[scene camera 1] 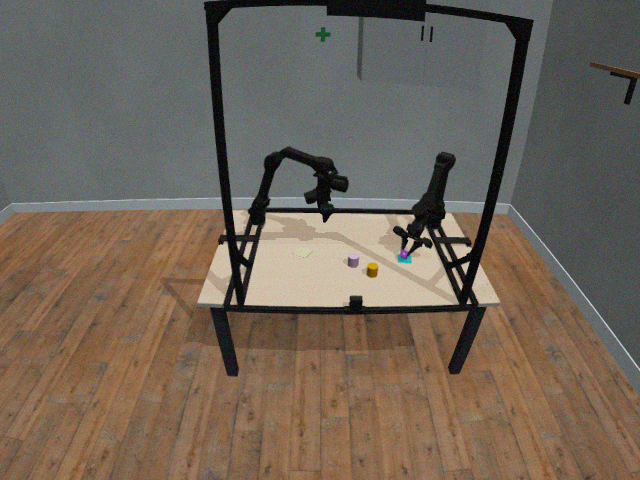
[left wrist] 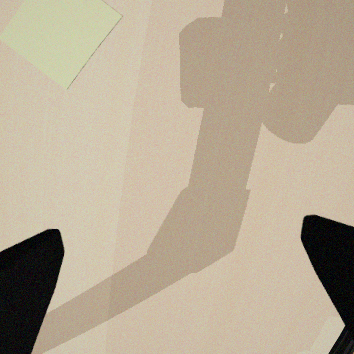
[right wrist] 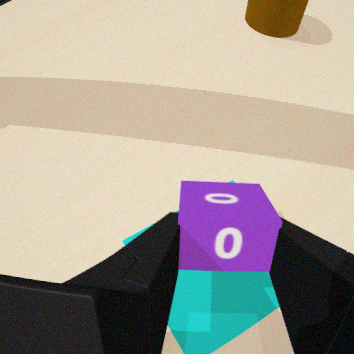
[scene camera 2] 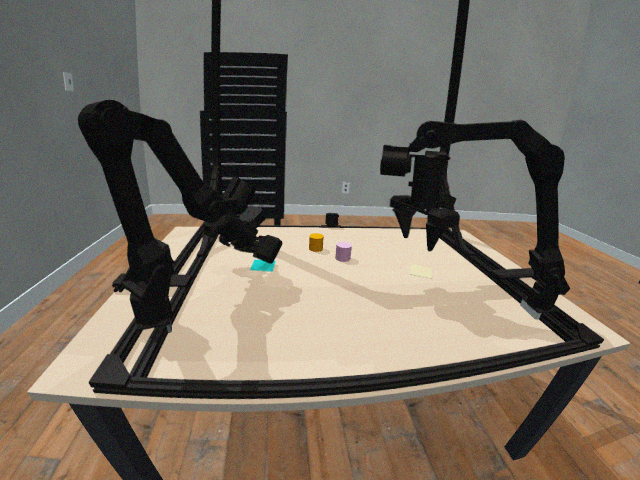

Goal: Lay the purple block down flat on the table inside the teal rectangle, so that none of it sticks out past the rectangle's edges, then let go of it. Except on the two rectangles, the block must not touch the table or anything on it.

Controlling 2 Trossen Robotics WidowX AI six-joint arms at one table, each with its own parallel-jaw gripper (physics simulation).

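Frame: origin at the left arm's base, x ahead, y left, z up, level; millimetres.
Seen in the pictures: left gripper, fingertip midpoint: (scene camera 1: 322,217) (left wrist: 183,235) (scene camera 2: 417,244); right gripper, fingertip midpoint: (scene camera 1: 404,254) (right wrist: 222,225); left arm's base at its link origin: (scene camera 1: 257,221) (scene camera 2: 539,305); right arm's base at its link origin: (scene camera 1: 434,225) (scene camera 2: 153,317).
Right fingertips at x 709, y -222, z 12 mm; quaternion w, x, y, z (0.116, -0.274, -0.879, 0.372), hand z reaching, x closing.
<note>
Offsets run from my right fingertips to a thing's middle. "*": to the spot under its first point.
The purple block @(dx -1, dy -1, dz +0 mm) (scene camera 1: 403,253) (right wrist: 227,217) is held between the fingers of my right gripper (scene camera 1: 405,254) (right wrist: 222,225), low over the teal rectangle (scene camera 1: 404,260) (scene camera 2: 262,266) (right wrist: 192,300). Teal shows below the block and at its upper left in the right wrist view; the fingers hide part of the rectangle. Whether the block touches it, and whether it is level, I cannot tell. The gripper hides the block in scene camera 2. My left gripper (scene camera 1: 325,219) (scene camera 2: 418,242) (left wrist: 183,235) is open and empty, high above the table.
An orange cylinder @(dx -145, dy -119, dz -9 mm) (scene camera 1: 372,270) (scene camera 2: 316,242) (right wrist: 276,19) and a pink cylinder @(dx -226, dy -57, dz -9 mm) (scene camera 1: 353,260) (scene camera 2: 343,252) stand to the left of the teal rectangle in scene camera 1. A pale yellow-green rectangle @(* dx -450, dy +8, dz -30 mm) (scene camera 1: 303,252) (scene camera 2: 421,271) (left wrist: 62,40) lies farther left there. Black frame posts flank the table.
</note>
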